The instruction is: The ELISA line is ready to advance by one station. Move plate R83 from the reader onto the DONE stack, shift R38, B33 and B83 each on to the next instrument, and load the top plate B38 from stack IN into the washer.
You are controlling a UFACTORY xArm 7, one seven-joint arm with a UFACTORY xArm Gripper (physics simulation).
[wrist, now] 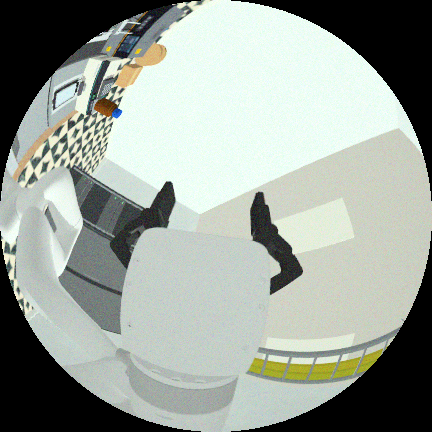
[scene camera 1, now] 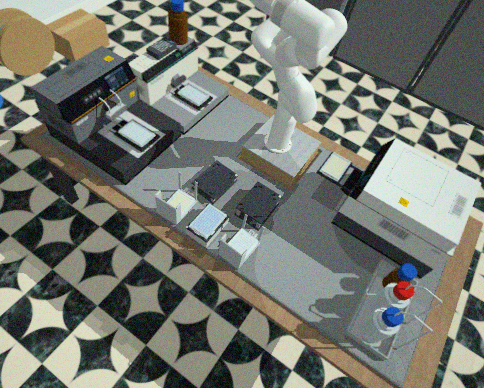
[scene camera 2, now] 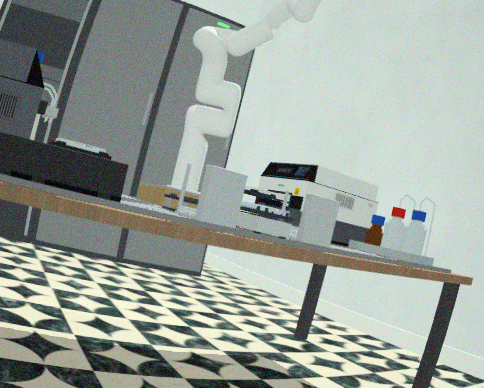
Note:
In view: a white rack [scene camera 2: 222, 191].

